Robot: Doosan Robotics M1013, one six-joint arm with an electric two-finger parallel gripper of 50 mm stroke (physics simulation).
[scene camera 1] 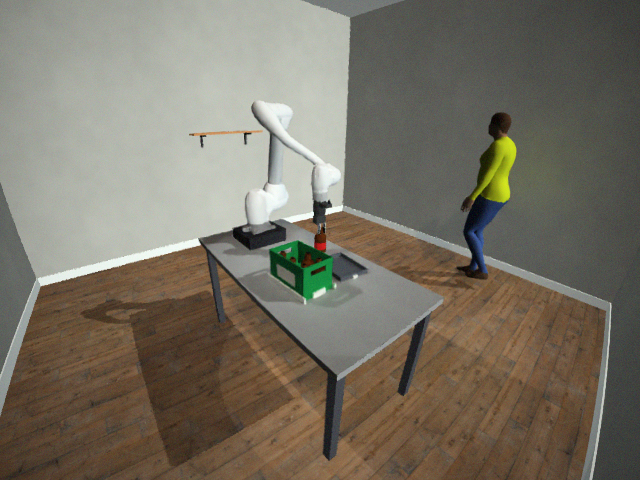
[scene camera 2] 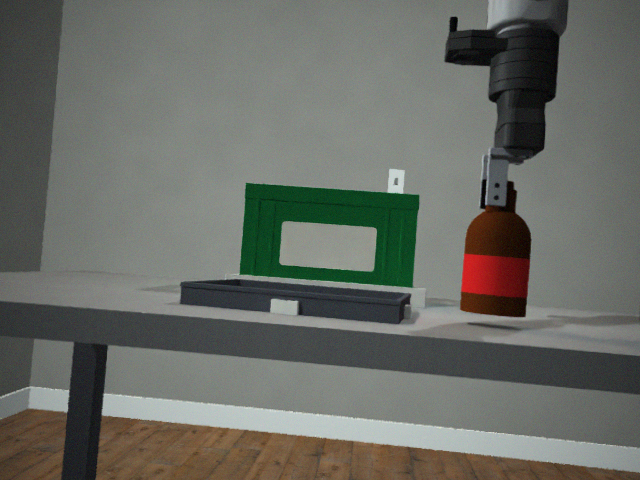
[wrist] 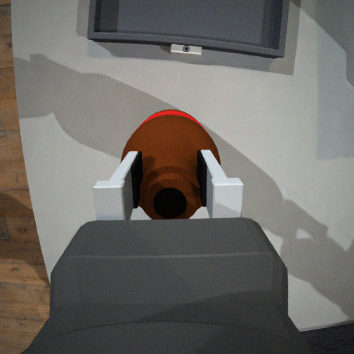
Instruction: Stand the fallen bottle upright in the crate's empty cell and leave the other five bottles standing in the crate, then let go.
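Frame: origin at the arm's base, x back, y left, z down, level; millimetres.
Where they show: gripper, between the fingertips: [scene camera 1: 321,233] [scene camera 2: 492,207]; arm's base, origin of its link: [scene camera 1: 258,228].
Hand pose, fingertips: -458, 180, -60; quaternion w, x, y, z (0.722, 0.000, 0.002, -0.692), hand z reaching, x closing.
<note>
Things, the pixels of their top centre, and the offset from my fingertips, as dx, dy, dz.
- brown bottle, centre of its top: [scene camera 2: 501,181] [scene camera 1: 320,227] +9, +0, -31
- green crate, centre of its top: [scene camera 2: 333,195] [scene camera 1: 300,253] -201, -323, -36
- dark grey tray, centre of its top: [scene camera 2: 306,288] [scene camera 1: 340,263] -215, -40, +113
My gripper [scene camera 1: 321,227] [scene camera 2: 498,200] [wrist: 169,168] is shut on the neck of a brown bottle [scene camera 1: 320,240] [scene camera 2: 495,276] [wrist: 170,132] with a red label. The bottle hangs about upright, its base a little above the table top, outside the crate and on the robot-base side of the tray. The green crate [scene camera 1: 317,283] [scene camera 2: 330,196] stands on the table; it does not show in the wrist view. Several brown bottles [scene camera 1: 307,259] show inside it in scene camera 1. The crate walls hide their lower parts and the cells.
A dark grey tray [scene camera 1: 348,266] [scene camera 2: 336,308] [wrist: 235,48] lies beside the crate on the table [scene camera 1: 361,330] [scene camera 2: 206,335] [wrist: 75,200]. White blocks sit around the crate's foot and at the tray. A person [scene camera 1: 498,170] in a yellow top stands on the floor beyond the table.
</note>
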